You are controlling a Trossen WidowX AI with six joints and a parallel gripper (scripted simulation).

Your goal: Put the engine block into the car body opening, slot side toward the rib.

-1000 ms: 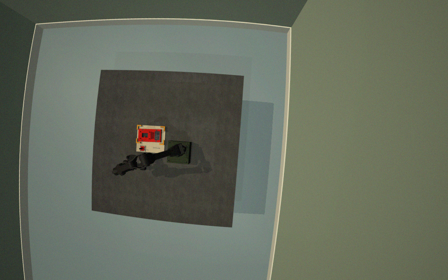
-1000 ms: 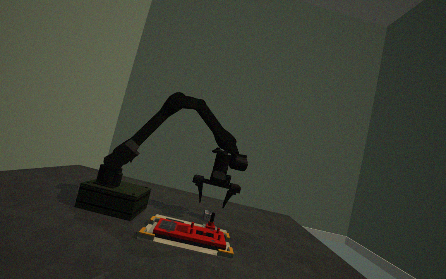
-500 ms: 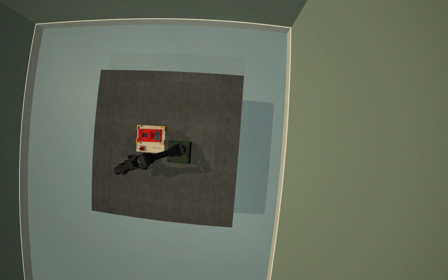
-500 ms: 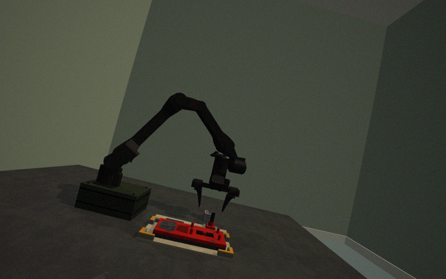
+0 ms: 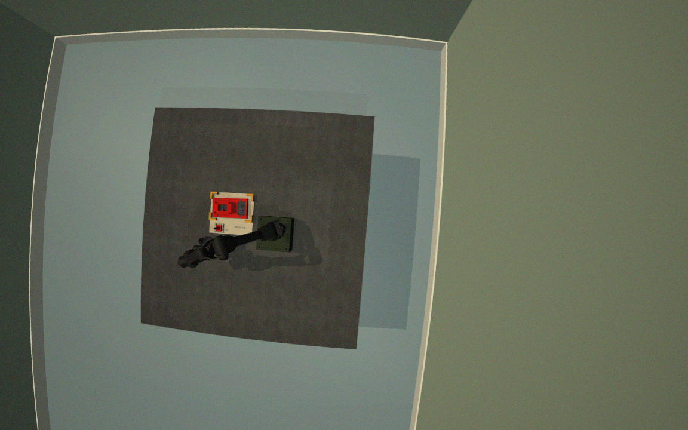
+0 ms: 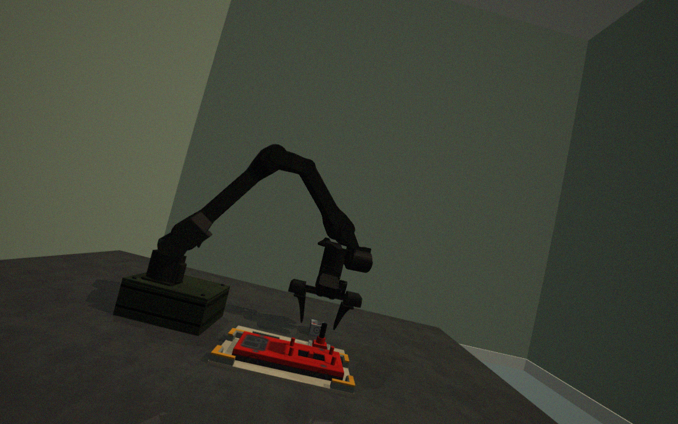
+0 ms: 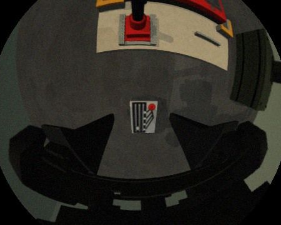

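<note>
Now: the beige base plate 4 cm behind my gripper tip, 22 cm to the right of it and 1 cm below it. Round my gripper tip: grey engine block: 1 cm below; then black post: 1 cm ahead, 12 cm to the right, 1 cm above.
</note>
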